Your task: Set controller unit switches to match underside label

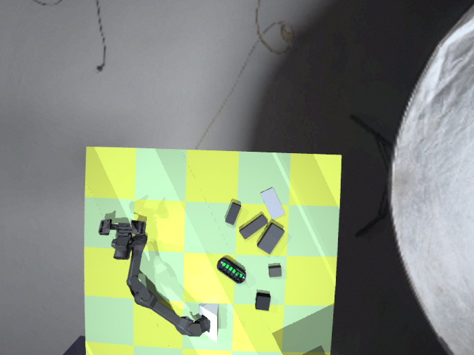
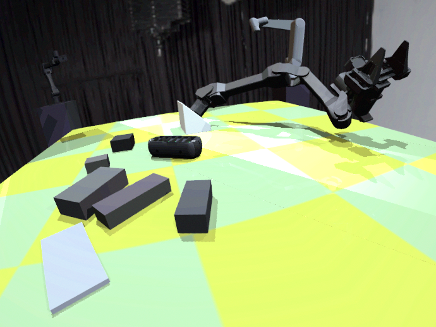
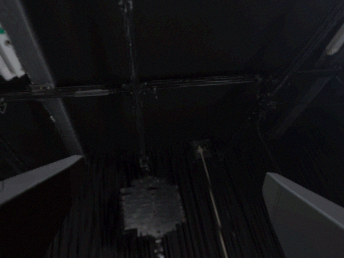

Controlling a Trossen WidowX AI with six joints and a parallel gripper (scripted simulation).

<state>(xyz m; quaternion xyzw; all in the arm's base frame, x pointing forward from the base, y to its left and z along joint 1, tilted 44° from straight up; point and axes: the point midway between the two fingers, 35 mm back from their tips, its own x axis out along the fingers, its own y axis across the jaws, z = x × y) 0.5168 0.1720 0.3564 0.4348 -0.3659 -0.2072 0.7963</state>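
My gripper tip is now 3 cm past the long dark bar, 56 cm to the left of it and 25 cm above it. From my gripper tip the other things lie so: pale flat plate 9 cm ahead, 64 cm to the right, 26 cm below; then dark cube 41 cm behind, 64 cm to the right, 25 cm below.
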